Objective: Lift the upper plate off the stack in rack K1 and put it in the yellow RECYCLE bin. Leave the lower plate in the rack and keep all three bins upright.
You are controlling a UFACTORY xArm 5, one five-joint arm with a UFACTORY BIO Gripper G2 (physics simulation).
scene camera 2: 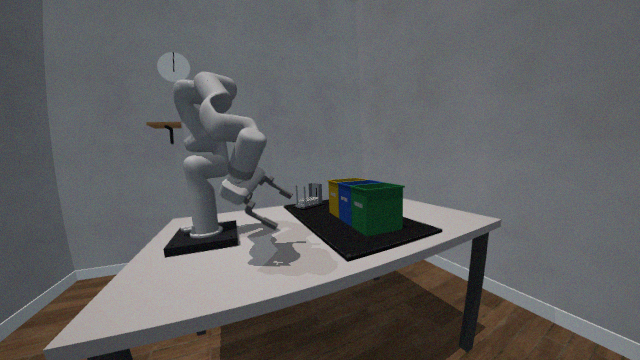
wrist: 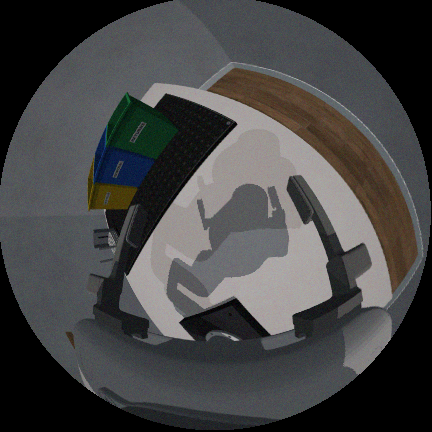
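Where they show: hand, its tool point: [scene camera 2: 278, 207] [wrist: 211, 212]; arm's base, origin of its link: [scene camera 2: 206, 232].
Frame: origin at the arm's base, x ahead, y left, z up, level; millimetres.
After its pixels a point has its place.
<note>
My gripper [scene camera 2: 281, 210] {x 222, y -299, z 135 mm} [wrist: 216, 200] {x 222, y -299, z 135 mm} is open and empty, above the table beside the robot's base, with its fingers wide apart. A small wire rack [scene camera 2: 309, 202] [wrist: 101, 239] stands at the far end of the black mat, away from the fingers; in the wrist view it is partly hidden behind a finger. The plates cannot be made out in either view. The yellow bin [scene camera 2: 334, 199] {x 592, y -51, z 69 mm} [wrist: 115, 196] {x 593, y -45, z 57 mm} stands upright nearest the rack. The blue bin [scene camera 2: 344, 209] {x 571, y -164, z 43 mm} [wrist: 132, 167] {x 568, y -179, z 44 mm} and the green bin [scene camera 2: 380, 210] {x 597, y -361, z 75 mm} [wrist: 155, 125] {x 540, y -328, z 56 mm} stand upright beside it in a row.
The black mat [scene camera 2: 350, 246] {x 435, y -382, z -19 mm} [wrist: 185, 145] {x 465, y -322, z -19 mm} lies on the pale table [scene camera 2: 200, 290] {x -17, y -366, z -32 mm} [wrist: 300, 270] {x 65, y -284, z -32 mm} under the bins and rack. The black base plate [scene camera 2: 205, 244] {x -4, y -117, z -7 mm} [wrist: 240, 317] {x 65, y -119, z 0 mm} of the arm is at the left in the scene view. A wooden shelf [scene camera 2: 162, 124] hangs behind the arm.
</note>
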